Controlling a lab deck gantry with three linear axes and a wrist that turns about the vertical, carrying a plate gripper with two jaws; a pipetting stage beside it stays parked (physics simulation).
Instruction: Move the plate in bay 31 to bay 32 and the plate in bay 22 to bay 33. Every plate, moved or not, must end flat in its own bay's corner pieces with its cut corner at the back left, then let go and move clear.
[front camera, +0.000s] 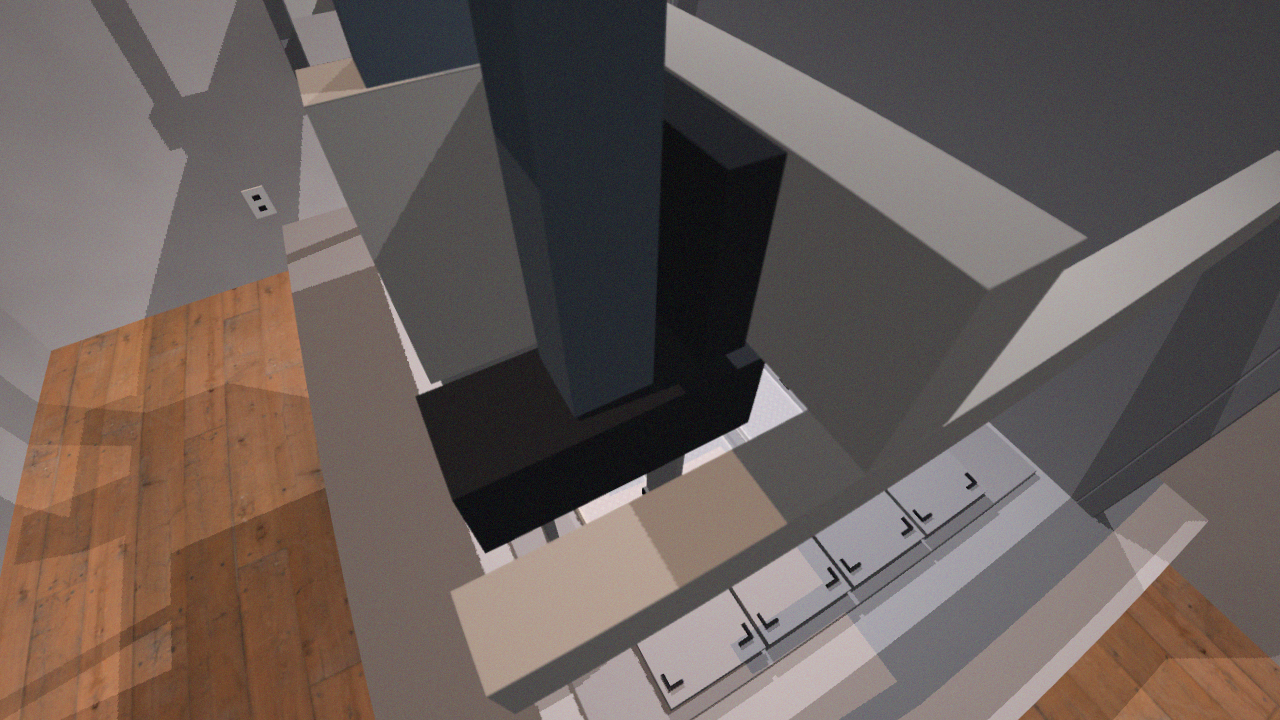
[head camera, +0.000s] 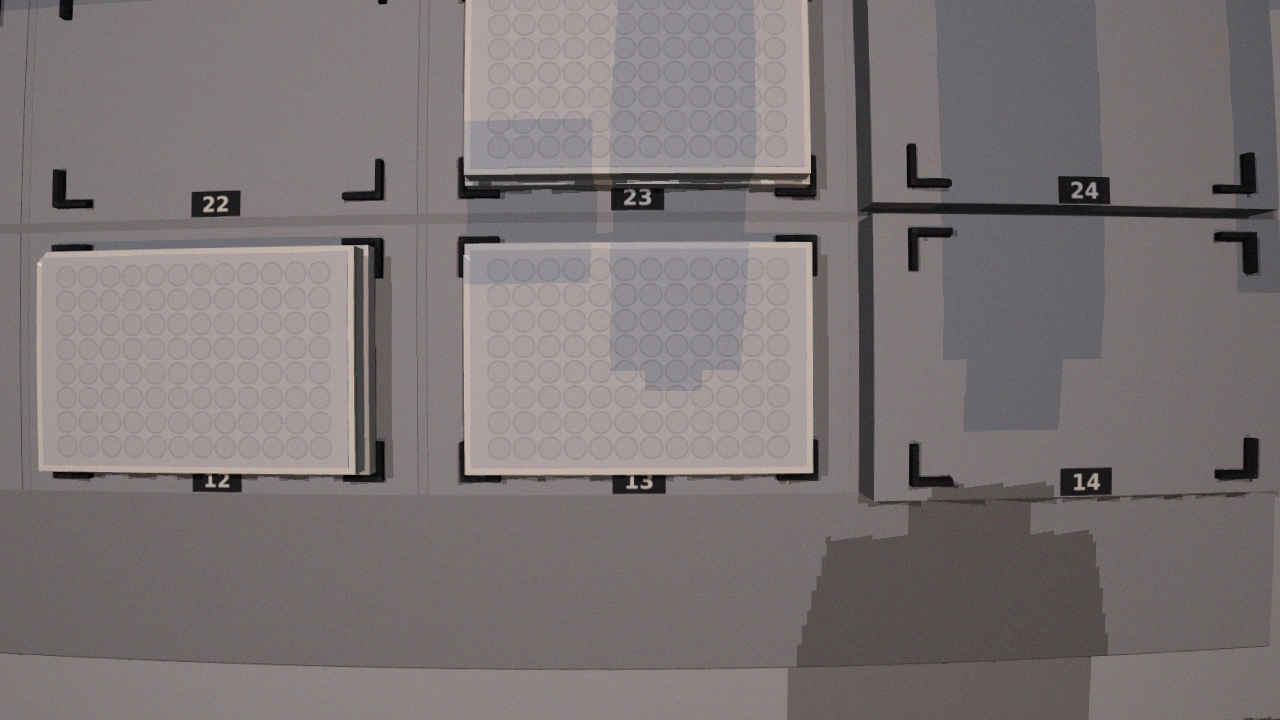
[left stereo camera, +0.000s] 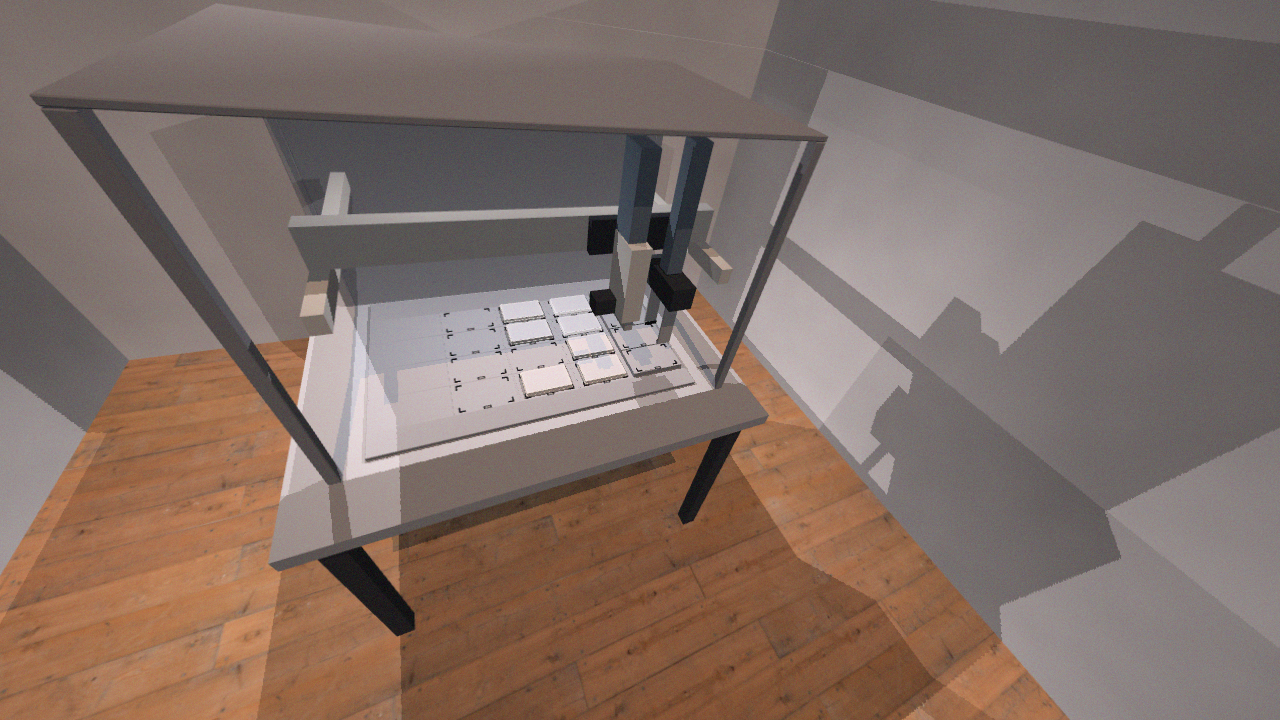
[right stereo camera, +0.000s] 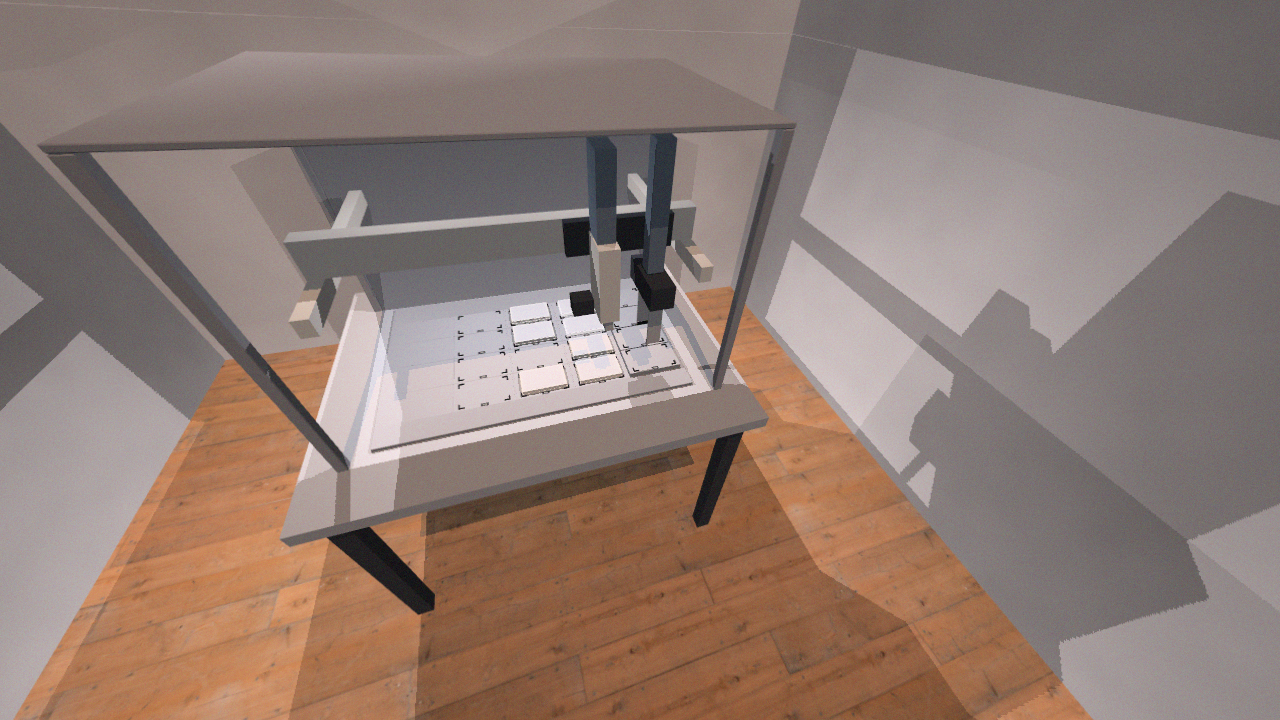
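Where they show: gripper, fingertip midpoint: (left stereo camera: 656, 332) (right stereo camera: 647, 332); robot's base, origin of the base link: (left stereo camera: 460, 411) (right stereo camera: 459, 408).
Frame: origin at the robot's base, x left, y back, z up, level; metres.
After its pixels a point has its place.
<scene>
My gripper (front camera: 608, 498) @(x -0.002, y -0.522, z 0.160 m) (left stereo camera: 657, 329) @(x -0.002, y -0.522, z 0.160 m) (right stereo camera: 648, 331) @(x -0.002, y -0.522, z 0.160 m) is a black block with two grey jaws. The jaws stand apart with no plate between them, above the right-hand column of bays. White plates stand in bay 32 (left stereo camera: 529, 332) @(x 0.245, y -0.227, z 0.014 m) (right stereo camera: 534, 334) @(x 0.239, y -0.229, z 0.015 m) and bay 33 (left stereo camera: 580, 325) @(x 0.242, y -0.390, z 0.015 m) (right stereo camera: 583, 325) @(x 0.246, y -0.390, z 0.014 m). Bay 22 (head camera: 223, 98) @(x 0.146, y -0.230, z 0.000 m) holds no plate between its black corner pieces. Bay 31 (left stereo camera: 472, 342) @(x 0.255, y -0.061, z 0.000 m) holds no plate either. The head camera view does not show bays 31, 32 and 33 or the gripper. Whether the plates in 32 and 33 have their cut corners at the back left is too small to tell.
Plates stand in bay 23 (head camera: 537, 89) @(x 0.139, y -0.356, z 0.014 m), bay 12 (head camera: 192, 358) @(x 0.044, y -0.229, z 0.014 m) and bay 13 (head camera: 640, 358) @(x 0.043, y -0.393, z 0.014 m), the last two with cut corners at the back left. Bay 24 (head camera: 1011, 89) @(x 0.141, y -0.529, z 0.014 m) and bay 14 (head camera: 1154, 358) @(x 0.042, y -0.583, z 0.015 m) are raised and hold no plates. The pale pipetting stage (left stereo camera: 633, 277) (right stereo camera: 605, 277) hangs left of the gripper.
</scene>
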